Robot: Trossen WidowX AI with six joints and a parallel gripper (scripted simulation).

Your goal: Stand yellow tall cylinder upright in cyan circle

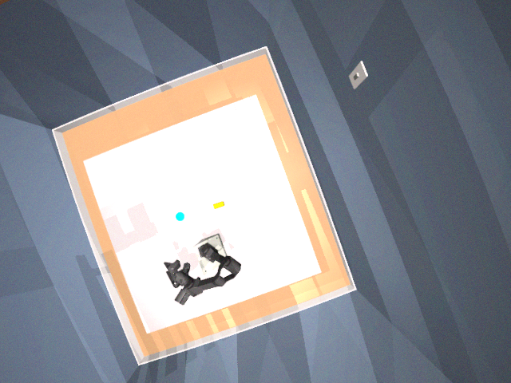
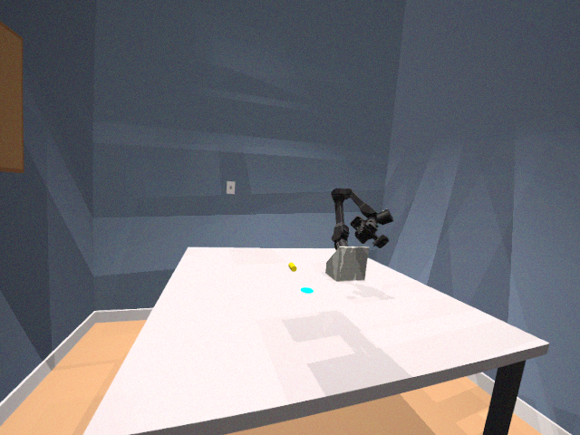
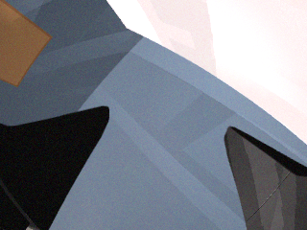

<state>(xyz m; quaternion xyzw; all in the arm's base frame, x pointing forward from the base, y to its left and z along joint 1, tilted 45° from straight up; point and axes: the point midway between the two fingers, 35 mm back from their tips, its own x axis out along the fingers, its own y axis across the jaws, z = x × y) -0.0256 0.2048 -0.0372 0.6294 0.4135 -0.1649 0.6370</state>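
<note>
My gripper tip is now 230 mm short of the yellow tall cylinder, 340 mm to the left of it and 240 mm above it. Round my gripper tip: cyan circle: 240 mm ahead, 60 mm to the right, 260 mm below.
</note>
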